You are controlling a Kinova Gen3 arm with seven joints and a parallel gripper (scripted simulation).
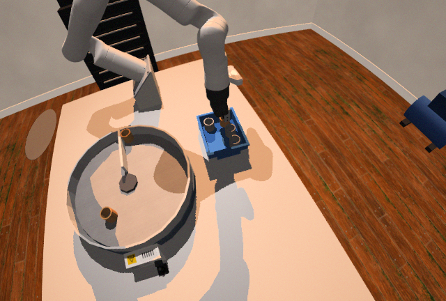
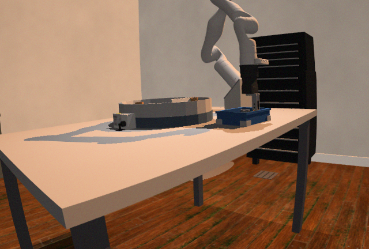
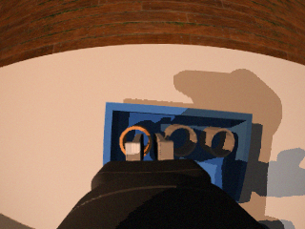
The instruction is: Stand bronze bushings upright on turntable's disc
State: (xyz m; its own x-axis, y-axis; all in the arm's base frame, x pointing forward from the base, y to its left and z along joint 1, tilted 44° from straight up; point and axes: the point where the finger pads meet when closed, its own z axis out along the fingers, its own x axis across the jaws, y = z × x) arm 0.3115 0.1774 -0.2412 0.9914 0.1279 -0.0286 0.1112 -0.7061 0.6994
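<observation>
Right now the blue crate is 4 cm ahead of my hand, 3 cm to the right of it and 4 cm below it. Round my hand: turntable disc (17 cm ahead, 38 cm to the right, 1 cm below).
</observation>
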